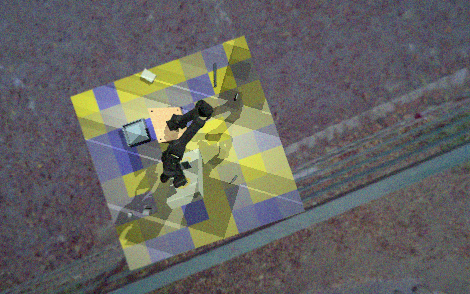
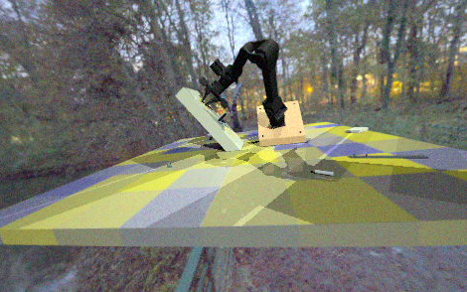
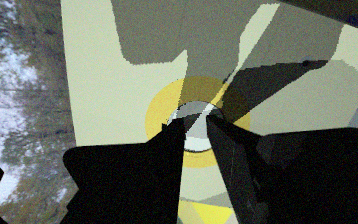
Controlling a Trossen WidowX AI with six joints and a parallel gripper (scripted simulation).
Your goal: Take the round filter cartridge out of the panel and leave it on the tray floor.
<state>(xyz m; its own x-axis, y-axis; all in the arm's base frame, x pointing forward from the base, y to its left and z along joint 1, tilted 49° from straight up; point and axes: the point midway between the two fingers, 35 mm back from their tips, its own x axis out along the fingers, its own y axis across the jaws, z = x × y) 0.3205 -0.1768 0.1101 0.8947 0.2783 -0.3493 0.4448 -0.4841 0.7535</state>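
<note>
The round filter cartridge is 1 cm below my gripper tip and 1 cm ahead of it. The rest, counted from my gripper tip: white cylinder 39 cm to the right, 22 cm below, 8 cm ahead; then cream service panel 8 cm below, 4 cm behind, 1 cm to the left; then grey-rimmed tray 45 cm behind, 24 cm to the right, 24 cm below.
</note>
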